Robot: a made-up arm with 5 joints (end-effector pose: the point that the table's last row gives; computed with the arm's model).
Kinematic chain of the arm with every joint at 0, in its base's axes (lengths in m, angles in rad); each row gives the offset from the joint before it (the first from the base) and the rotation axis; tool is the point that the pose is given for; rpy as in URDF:
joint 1: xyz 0 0 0.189 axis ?
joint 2: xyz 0 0 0 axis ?
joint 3: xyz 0.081 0 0.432 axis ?
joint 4: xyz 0.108 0 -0.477 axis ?
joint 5: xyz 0.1 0 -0.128 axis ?
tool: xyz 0 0 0 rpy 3.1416 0 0
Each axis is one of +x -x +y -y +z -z.
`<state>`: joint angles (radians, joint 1 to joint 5).
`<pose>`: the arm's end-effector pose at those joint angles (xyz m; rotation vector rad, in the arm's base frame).
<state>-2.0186 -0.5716 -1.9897 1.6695 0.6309</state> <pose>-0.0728 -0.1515 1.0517 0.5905 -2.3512 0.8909</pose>
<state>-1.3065 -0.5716 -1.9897 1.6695 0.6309</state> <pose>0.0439 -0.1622 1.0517 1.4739 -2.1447 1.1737</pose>
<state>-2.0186 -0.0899 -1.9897 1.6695 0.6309</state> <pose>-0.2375 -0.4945 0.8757 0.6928 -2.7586 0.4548</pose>
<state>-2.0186 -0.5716 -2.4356 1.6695 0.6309</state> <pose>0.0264 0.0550 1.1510 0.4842 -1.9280 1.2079</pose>
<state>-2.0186 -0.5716 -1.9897 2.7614 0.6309</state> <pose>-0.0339 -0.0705 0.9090 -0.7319 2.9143 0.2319</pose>
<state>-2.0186 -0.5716 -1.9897 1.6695 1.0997</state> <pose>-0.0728 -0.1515 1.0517 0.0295 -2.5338 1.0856</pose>
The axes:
joint 1: +z
joint 2: +y
joint 3: +y
joint 4: +y
joint 5: -z

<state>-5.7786 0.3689 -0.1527 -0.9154 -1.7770</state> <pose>0.3444 0.1902 0.0401 1.0928 2.3827 0.7687</pose>
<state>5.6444 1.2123 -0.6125 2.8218 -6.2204</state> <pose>0.1542 -0.1145 -0.0393 0.3512 -0.1285 2.5441</pose>
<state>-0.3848 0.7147 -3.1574 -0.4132 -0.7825</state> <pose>0.4714 -0.1909 1.0478 0.3310 0.0667 1.9588</pose>
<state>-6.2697 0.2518 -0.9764 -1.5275 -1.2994</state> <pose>0.6195 0.0084 0.4599 0.8097 0.6238 1.7165</pose>
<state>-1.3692 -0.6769 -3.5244 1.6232 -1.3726</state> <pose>-0.1387 0.6785 0.8772 0.5672 0.0010 0.3891</pose>
